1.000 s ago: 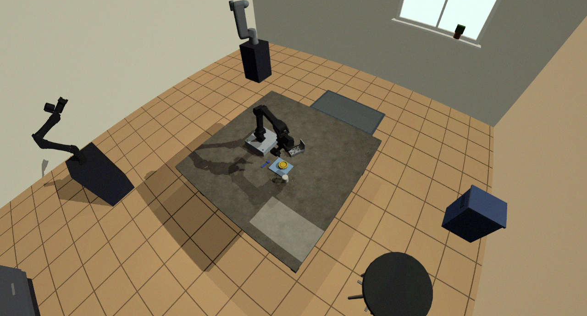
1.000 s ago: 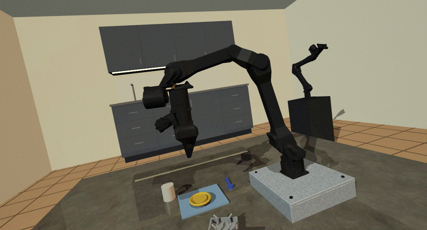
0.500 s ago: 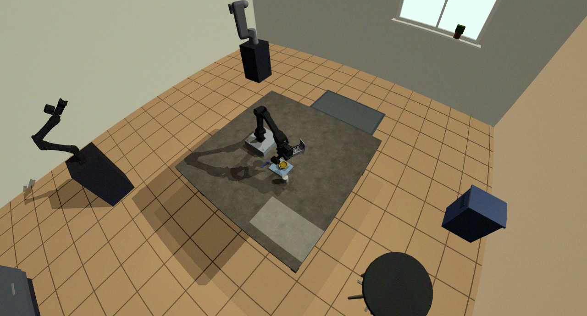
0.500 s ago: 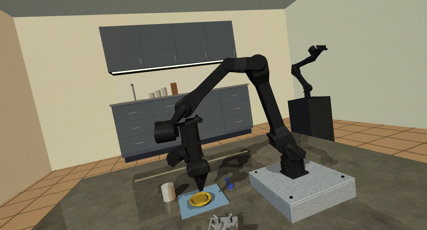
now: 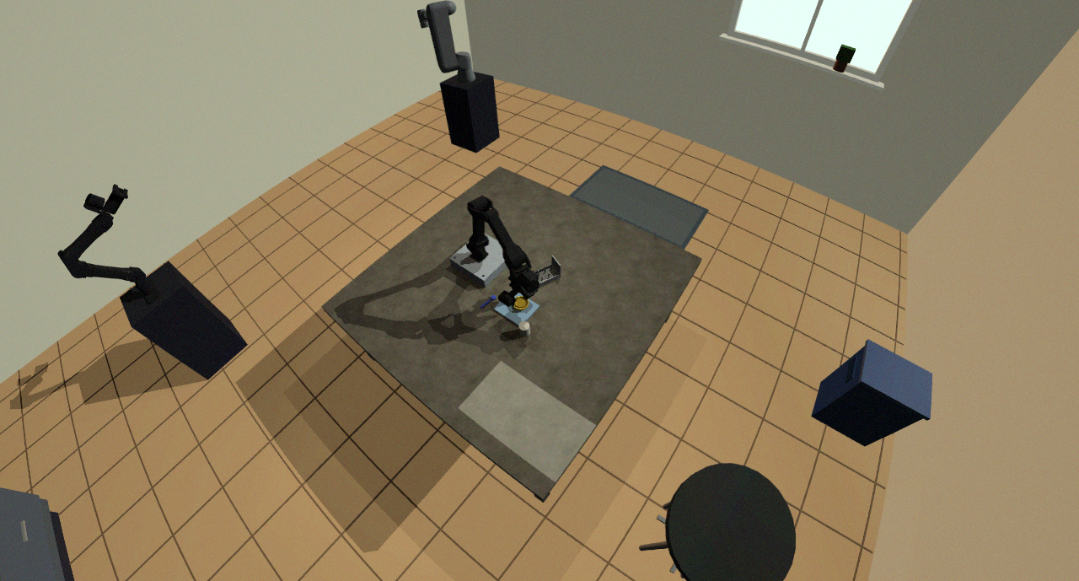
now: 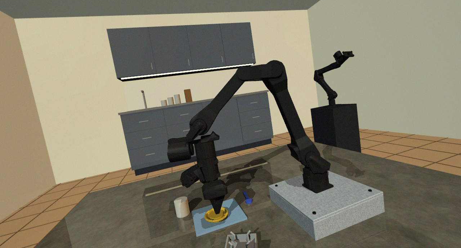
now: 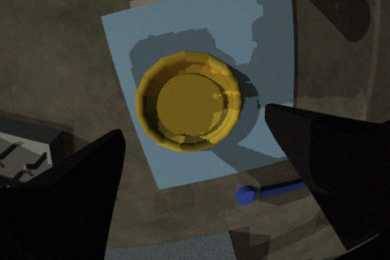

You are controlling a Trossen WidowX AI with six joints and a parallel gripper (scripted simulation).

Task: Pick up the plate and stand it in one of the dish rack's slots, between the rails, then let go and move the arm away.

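The yellow plate lies 3 cm below my gripper tip. Round my gripper tip: small blue spoon (12 cm behind, 6 cm to the right, 4 cm below); then white cup (10 cm ahead, 10 cm to the right, 2 cm below); then blue mat (1 cm behind, 2 cm to the right, 4 cm below).
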